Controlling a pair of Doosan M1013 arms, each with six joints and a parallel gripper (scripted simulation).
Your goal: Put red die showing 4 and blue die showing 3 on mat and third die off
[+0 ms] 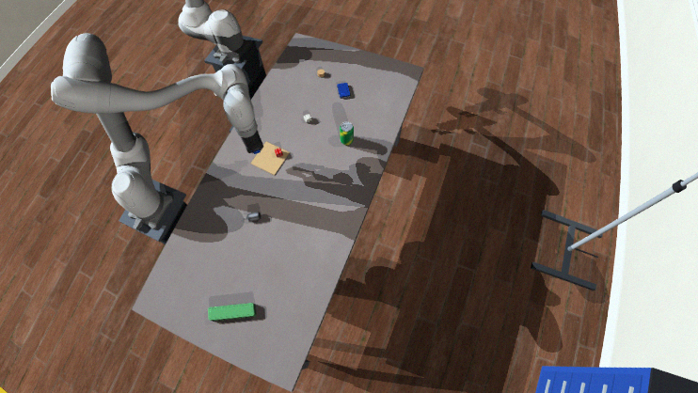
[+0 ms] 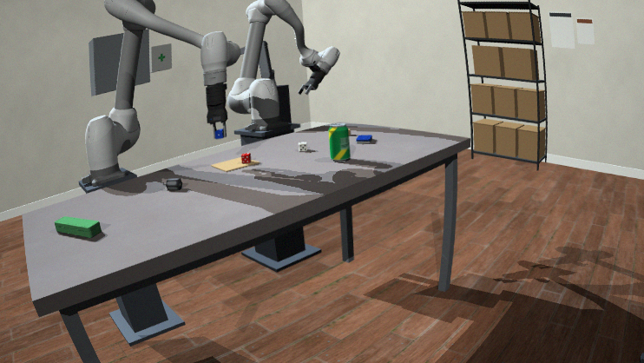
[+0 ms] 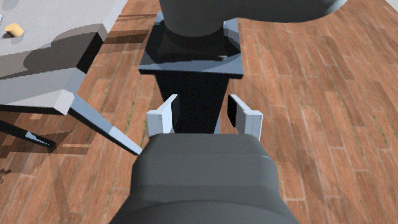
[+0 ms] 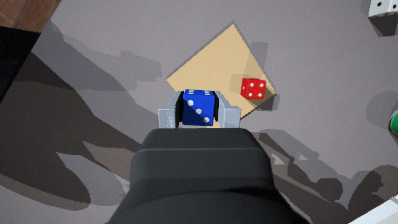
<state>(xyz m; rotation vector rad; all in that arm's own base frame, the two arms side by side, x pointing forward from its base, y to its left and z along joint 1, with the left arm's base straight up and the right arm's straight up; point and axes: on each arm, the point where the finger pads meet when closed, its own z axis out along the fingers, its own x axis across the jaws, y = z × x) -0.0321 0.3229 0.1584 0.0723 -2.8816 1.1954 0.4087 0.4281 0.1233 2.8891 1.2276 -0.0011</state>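
Observation:
Now: the tan mat 12 cm below my right hand, 4 cm ahead of it and 3 cm to the left of it. Round my right hand: dark grey object 29 cm to the right, 11 cm below, 6 cm ahead; then red die 10 cm below, 7 cm ahead, 6 cm to the left; then blue die right at my right hand.

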